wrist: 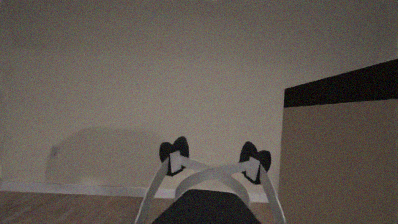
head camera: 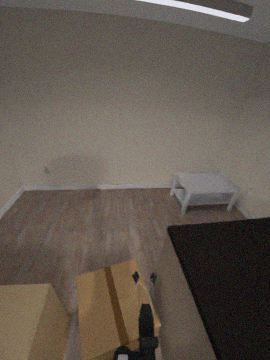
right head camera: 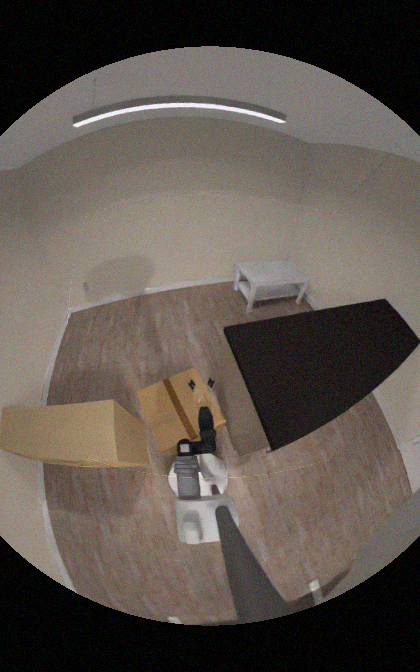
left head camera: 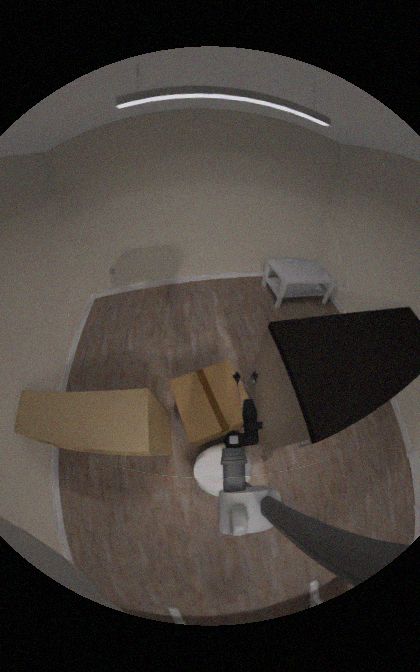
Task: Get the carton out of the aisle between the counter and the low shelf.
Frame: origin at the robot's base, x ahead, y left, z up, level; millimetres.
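Seen in the pictures: gripper, fingertip midpoint: [wrist: 214, 151] [head camera: 144, 271].
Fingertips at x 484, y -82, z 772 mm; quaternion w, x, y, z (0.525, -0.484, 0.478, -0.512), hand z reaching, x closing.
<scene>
A point is followed by its place in that frame.
The carton [head camera: 95, 310] {y 188, x 421, z 378 mm} [left head camera: 192, 407] [right head camera: 160, 412], orange-brown with a darker tape strip, stands at an angle on the floor between the black-topped counter [head camera: 225, 280] {y -419, x 400, z 882 mm} [left head camera: 350, 365] [right head camera: 320, 370] on the right and the low tan shelf [head camera: 22, 320] {y 499, x 290, z 582 mm} [left head camera: 85, 420] [right head camera: 60, 432] on the left. The counter's corner also shows in the wrist view [wrist: 340, 145] {y -243, x 526, z 787 mm}. My gripper [head camera: 144, 277] [left head camera: 245, 376] [right head camera: 201, 384] [wrist: 214, 151] {y -82, x 484, z 772 mm} is open and empty, its fingertips apart. In the head views it shows over the carton's right side, near the counter's side panel. The arm hides part of the carton's near edge.
A white low table [head camera: 207, 183] {y -1153, x 2040, z 422 mm} [left head camera: 300, 271] [right head camera: 272, 272] stands by the far wall at the right. My white round base [left head camera: 207, 470] [right head camera: 175, 477] is close to the carton's near side. Wooden floor [head camera: 90, 225] {y 552, x 1463, z -27 mm} [left head camera: 150, 335] stretches beyond the carton to the far wall.
</scene>
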